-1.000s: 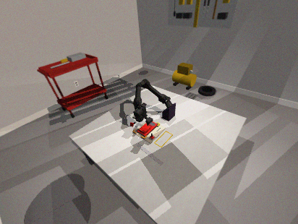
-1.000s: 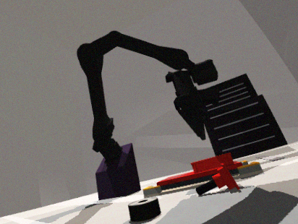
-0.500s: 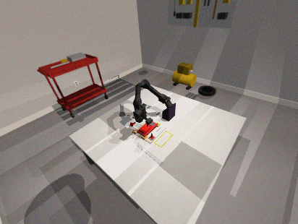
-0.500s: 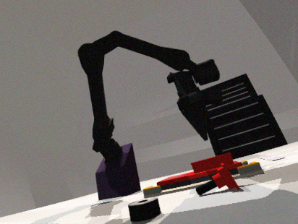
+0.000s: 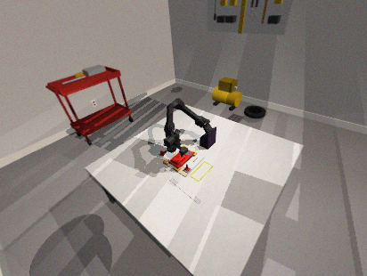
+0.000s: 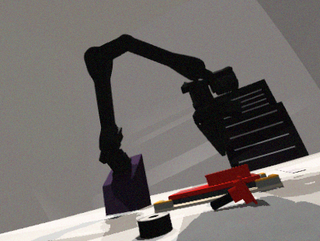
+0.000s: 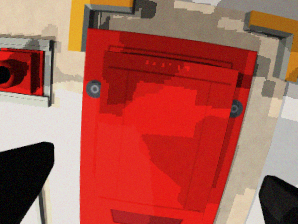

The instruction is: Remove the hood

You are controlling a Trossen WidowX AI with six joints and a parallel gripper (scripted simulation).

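Now: the red hood 10 mm behind my gripper tip and 50 mm below it. The rest, counted from my gripper tip: black wheel (100 mm behind, 230 mm to the right, 80 mm below).
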